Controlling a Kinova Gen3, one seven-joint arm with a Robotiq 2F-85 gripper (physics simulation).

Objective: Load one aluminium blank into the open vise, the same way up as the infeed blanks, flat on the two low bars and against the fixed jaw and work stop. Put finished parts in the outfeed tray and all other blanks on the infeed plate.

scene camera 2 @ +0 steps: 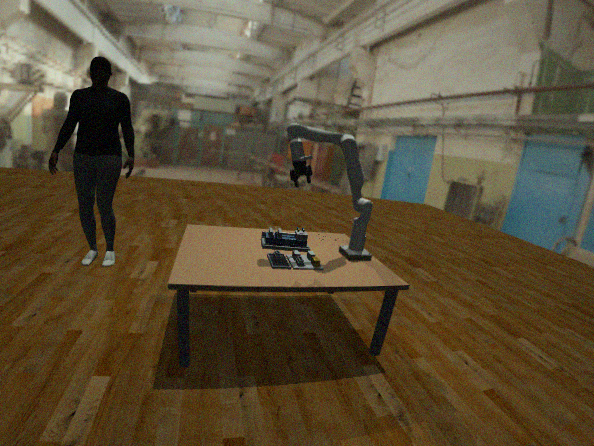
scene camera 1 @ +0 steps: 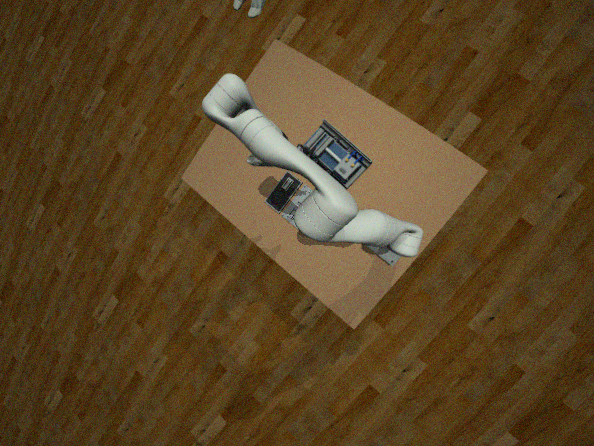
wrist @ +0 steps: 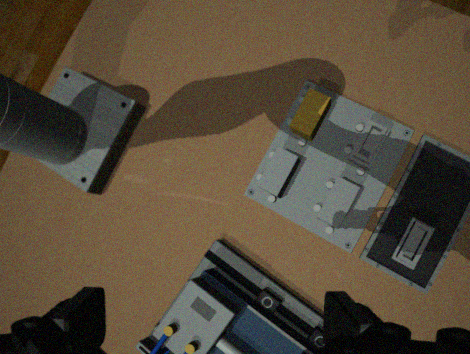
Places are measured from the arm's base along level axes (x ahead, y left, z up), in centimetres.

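Pixels of known places: gripper, fingertip midpoint: (scene camera 2: 303,185) (wrist: 214,315); arm's base, link origin: (scene camera 2: 355,248) (wrist: 63,137).
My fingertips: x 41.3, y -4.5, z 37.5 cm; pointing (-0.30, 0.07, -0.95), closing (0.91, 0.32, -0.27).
Note:
Ahead of a thing's pixels: the offset from my fingertips to its middle. "spot": to the spot under its first point. Level surfaces: height alone.
My gripper (scene camera 2: 301,181) (wrist: 214,315) is open and empty, high above the table. The vise @(dy -14.8, dx +0.0, dz -36.6 cm) (scene camera 1: 345,162) (scene camera 2: 285,240) (wrist: 200,305) is partly cut off at the bottom of the wrist view; its seat and stop are not clearly visible. The infeed plate @(dy +13.6, dx -0.7, dz -41.2 cm) (scene camera 2: 300,266) (wrist: 295,215) bears two plain grey blanks, one @(dy +10.0, dx -6.5, dz -39.0 cm) (wrist: 278,172) near its left edge and one @(dy +8.6, dx +2.4, dz -39.0 cm) (wrist: 342,202) further right, a yellow block @(dy +19.0, dx -4.9, dz -39.0 cm) (scene camera 2: 316,262) (wrist: 311,114), and a shaded grey part @(dy +17.4, dx +3.9, dz -39.0 cm) (wrist: 370,145) with grooves. The outfeed tray (scene camera 1: 280,197) (scene camera 2: 279,261) (wrist: 440,185) holds a grey part @(dy +6.8, dx +13.2, dz -39.2 cm) (scene camera 1: 287,184) (wrist: 413,243) with a recess.
The robot base (scene camera 2: 355,254) (wrist: 107,117) is bolted at one side of the table @(dz -41.6 cm) (scene camera 1: 400,135) (scene camera 2: 220,260). Blue lines @(spot: dy -15.4, dx -11.6, dz -30.6 cm) (wrist: 159,345) with yellow fittings are on the vise. The arm (scene camera 1: 300,165) covers part of the infeed plate in the overhead view. A person (scene camera 2: 102,125) stands beyond the table.

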